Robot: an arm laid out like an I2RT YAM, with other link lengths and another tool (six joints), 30 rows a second.
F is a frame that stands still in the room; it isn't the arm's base.
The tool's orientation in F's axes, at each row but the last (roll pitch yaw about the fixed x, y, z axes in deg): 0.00 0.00 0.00; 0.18 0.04 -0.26; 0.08 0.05 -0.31; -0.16 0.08 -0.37; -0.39 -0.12 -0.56; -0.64 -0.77 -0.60; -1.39 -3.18 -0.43; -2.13 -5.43 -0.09
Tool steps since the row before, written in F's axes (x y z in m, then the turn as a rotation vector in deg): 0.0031 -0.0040 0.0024 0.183 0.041 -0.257; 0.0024 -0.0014 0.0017 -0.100 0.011 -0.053; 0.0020 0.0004 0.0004 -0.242 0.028 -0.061; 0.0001 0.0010 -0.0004 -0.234 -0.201 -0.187; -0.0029 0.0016 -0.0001 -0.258 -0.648 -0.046; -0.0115 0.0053 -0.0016 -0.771 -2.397 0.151; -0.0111 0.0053 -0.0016 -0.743 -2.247 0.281; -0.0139 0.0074 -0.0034 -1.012 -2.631 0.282
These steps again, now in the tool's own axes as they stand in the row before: 0.0031 -0.0040 0.0024 0.183 0.041 -0.257; 0.0024 -0.0014 0.0017 -0.100 0.010 -0.053; 0.0020 0.0004 0.0004 -0.242 0.027 -0.061; 0.0001 0.0010 -0.0004 -0.232 -0.202 -0.188; -0.0029 0.0016 -0.0001 -0.252 -0.650 -0.050; -0.0116 0.0052 -0.0014 -0.744 -2.407 0.134; -0.0112 0.0052 -0.0009 -0.709 -2.260 0.266; -0.0142 0.0074 -0.0018 -0.977 -2.645 0.278
